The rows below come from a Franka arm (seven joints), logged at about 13 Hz.
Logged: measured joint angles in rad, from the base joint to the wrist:
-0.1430 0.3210 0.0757 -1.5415 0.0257 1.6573 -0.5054
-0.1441 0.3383 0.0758 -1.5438 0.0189 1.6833 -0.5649
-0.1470 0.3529 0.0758 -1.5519 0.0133 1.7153 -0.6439
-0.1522 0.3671 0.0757 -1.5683 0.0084 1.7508 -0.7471
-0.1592 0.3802 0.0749 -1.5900 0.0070 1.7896 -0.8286
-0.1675 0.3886 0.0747 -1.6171 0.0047 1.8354 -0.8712
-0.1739 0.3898 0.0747 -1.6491 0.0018 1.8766 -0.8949
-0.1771 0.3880 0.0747 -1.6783 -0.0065 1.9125 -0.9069
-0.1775 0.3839 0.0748 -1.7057 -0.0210 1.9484 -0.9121
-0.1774 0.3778 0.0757 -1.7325 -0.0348 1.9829 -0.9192
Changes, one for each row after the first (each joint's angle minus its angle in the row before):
-0.0011 0.0173 0.0001 -0.0023 -0.0068 0.0260 -0.0595
-0.0029 0.0146 0.0000 -0.0081 -0.0056 0.0320 -0.0790
-0.0052 0.0142 -0.0001 -0.0164 -0.0049 0.0355 -0.1032
-0.0070 0.0131 -0.0008 -0.0217 -0.0014 0.0388 -0.0815
-0.0083 0.0084 -0.0002 -0.0271 -0.0023 0.0458 -0.0426
-0.0064 0.0012 0.0000 -0.0320 -0.0029 0.0412 -0.0237
-0.0032 -0.0018 0.0000 -0.0292 -0.0083 0.0359 -0.0120
-0.0004 -0.0041 0.0001 -0.0274 -0.0145 0.0359 -0.0052
0.0001 -0.0061 0.0009 -0.0268 -0.0138 0.0345 -0.0071

